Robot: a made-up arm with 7 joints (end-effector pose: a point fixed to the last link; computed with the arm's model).
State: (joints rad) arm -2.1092 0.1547 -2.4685 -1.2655 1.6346 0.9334 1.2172
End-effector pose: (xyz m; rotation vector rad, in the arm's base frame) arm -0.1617 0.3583 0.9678 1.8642 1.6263 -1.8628
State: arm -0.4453 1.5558 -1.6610 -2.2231 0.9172 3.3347 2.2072
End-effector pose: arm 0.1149 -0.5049 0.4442 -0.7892 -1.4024 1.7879
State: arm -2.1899 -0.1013 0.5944 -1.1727 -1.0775 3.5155 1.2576
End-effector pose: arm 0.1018 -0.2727 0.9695 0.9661 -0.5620 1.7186
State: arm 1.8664 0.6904 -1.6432 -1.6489 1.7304 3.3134 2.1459
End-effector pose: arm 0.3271 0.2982 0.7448 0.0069 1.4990 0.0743
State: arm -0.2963 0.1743 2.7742 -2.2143 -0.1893 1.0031 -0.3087
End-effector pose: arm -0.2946 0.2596 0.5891 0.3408 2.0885 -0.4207
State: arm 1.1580 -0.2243 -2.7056 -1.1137 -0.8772 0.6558 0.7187
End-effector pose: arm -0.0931 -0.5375 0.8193 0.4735 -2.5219 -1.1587
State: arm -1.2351 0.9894 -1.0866 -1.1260 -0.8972 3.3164 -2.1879
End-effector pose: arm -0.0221 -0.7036 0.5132 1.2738 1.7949 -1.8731
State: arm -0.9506 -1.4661 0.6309 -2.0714 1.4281 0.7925 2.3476
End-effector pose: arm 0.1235 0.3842 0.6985 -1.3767 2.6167 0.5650
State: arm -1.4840 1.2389 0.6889 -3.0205 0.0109 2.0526 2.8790
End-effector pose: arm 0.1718 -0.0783 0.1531 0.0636 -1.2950 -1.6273
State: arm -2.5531 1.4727 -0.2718 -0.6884 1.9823 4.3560 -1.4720
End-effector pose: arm -0.5775 -0.2854 0.2024 -0.4887 -1.8733 -0.9219
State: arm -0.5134 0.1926 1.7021 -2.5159 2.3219 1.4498 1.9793
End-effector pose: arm 0.1639 0.3627 0.4666 0.3124 -1.1241 -2.3784
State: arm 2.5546 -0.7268 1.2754 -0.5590 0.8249 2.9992 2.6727
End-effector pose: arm 0.2692 -0.3505 0.9706 0.3699 1.0285 -2.1393
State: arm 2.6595 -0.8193 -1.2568 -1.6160 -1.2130 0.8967 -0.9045
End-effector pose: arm 0.4462 0.3110 0.7073 1.3489 2.2396 -0.5063
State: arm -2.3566 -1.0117 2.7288 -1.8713 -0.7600 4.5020 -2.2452
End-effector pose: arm 0.4612 0.2813 0.2818 -0.7981 1.7959 1.1796
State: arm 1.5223 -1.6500 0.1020 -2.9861 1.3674 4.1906 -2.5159
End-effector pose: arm 0.0115 -0.2015 0.5371 1.2456 0.9756 2.2786
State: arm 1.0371 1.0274 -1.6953 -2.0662 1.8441 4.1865 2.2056
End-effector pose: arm 0.4130 0.0466 0.5833 0.9491 0.6860 -1.6098
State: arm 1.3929 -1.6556 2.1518 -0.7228 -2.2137 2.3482 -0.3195
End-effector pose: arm -0.3677 -0.6363 0.0500 1.2381 1.1156 -2.3039
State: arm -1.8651 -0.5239 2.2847 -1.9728 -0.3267 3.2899 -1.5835
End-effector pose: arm 0.4413 0.3709 0.5492 0.5724 2.1534 0.6075
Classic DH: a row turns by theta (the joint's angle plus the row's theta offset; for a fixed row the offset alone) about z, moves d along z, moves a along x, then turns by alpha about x. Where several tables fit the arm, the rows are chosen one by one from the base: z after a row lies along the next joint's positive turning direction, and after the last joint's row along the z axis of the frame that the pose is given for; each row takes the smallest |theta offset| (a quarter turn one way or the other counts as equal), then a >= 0, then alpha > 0; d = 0 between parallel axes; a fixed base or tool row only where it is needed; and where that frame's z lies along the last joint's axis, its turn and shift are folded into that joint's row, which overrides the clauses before.
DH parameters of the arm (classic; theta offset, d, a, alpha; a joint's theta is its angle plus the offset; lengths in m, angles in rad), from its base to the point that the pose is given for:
joint 1: 0 0.333 0 -1.5708
joint 2: 0 0 0 1.5708
joint 3: 0 0.408 0.103 1.5708
joint 4: 0 0 -0.068 -1.5708
joint 5: 0 0.316 0 1.5708
joint 6: 0 0 0.089 1.5708
joint 7: 0 0 0 0

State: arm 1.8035 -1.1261 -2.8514 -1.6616 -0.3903 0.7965 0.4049
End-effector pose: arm 0.2386 -0.5069 0.0751 -1.3750 0.8444 2.1931
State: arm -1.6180 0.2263 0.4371 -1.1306 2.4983 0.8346 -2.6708
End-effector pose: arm 0.1781 -0.4982 0.9136 -0.2842 1.3871 2.2318
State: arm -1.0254 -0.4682 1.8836 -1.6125 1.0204 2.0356 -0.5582
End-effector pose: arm 0.2483 0.5316 0.7065 -2.1236 -1.4224 -0.2771
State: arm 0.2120 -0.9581 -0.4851 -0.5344 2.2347 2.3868 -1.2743
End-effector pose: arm -0.4398 -0.2701 0.9390 0.7260 -0.7592 -2.3685
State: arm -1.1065 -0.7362 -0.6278 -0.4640 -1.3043 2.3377 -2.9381
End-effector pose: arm -0.2322 0.3120 1.0461 1.5014 -0.3307 -2.2244
